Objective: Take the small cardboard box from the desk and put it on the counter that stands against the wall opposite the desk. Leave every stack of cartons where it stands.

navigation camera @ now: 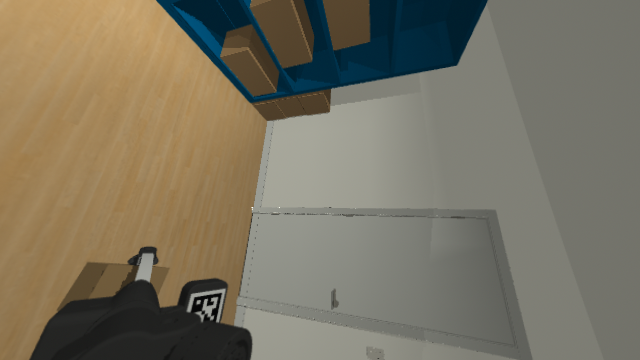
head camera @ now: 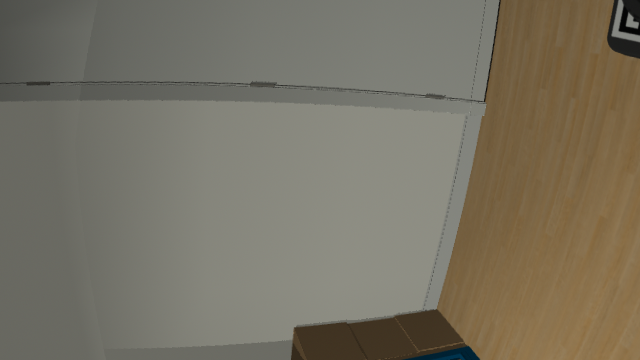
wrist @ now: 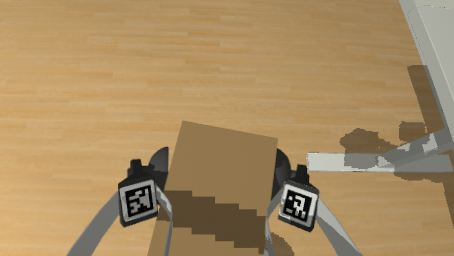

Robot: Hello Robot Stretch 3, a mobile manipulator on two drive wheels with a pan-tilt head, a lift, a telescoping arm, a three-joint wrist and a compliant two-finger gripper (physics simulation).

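Places are measured from the robot's base along level axes (x right, y back, z down), in metres.
Where they show: gripper, fingertip midpoint: [wrist: 219, 166].
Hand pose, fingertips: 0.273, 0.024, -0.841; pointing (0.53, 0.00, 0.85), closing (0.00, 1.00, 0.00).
Each offset is from my fingertips to the top centre of the thing, as dx, dy, dz.
The small cardboard box {-0.029, -0.002, -0.042} [wrist: 222, 167] [navigation camera: 117, 280] is plain brown. In the wrist view it sits between the two fingertips of my gripper [wrist: 222, 169], which press on its left and right sides. The gripper is shut on it and holds it above the wooden floor. In the navigation camera the box shows at the lower left, partly hidden behind the dark wrist and a finger. A pale piece of furniture [wrist: 435, 35] with a foot bar [wrist: 330, 162] shows at the right in the wrist view; I cannot tell if it is the desk or the counter.
A blue shelf unit [navigation camera: 350, 82] holding brown cartons {+0.770, -1.612, +0.494} [navigation camera: 250, 72] stands at the top of the navigation view. More cartons [navigation camera: 295, 106] [head camera: 382, 337] stand beside its end, against the pale wall [navigation camera: 345, 155] [head camera: 280, 215]. A grey door [navigation camera: 390, 265] [head camera: 280, 40] is in that wall.
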